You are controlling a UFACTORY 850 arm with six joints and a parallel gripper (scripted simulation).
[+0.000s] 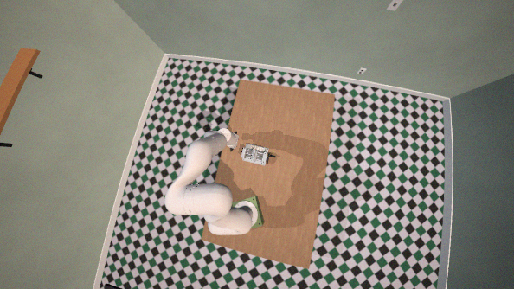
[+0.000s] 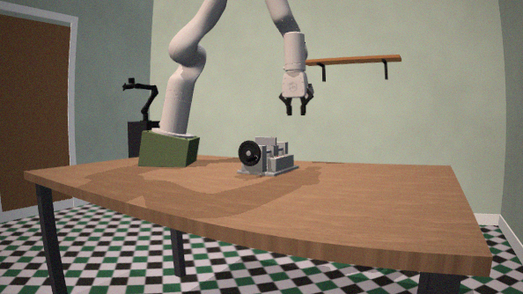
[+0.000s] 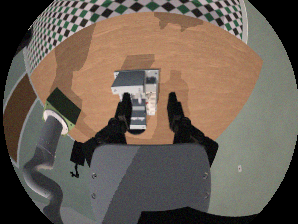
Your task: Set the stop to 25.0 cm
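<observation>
The handwheel lies 80 mm behind my hand, 270 mm to the right of it and 150 mm below it.
</observation>
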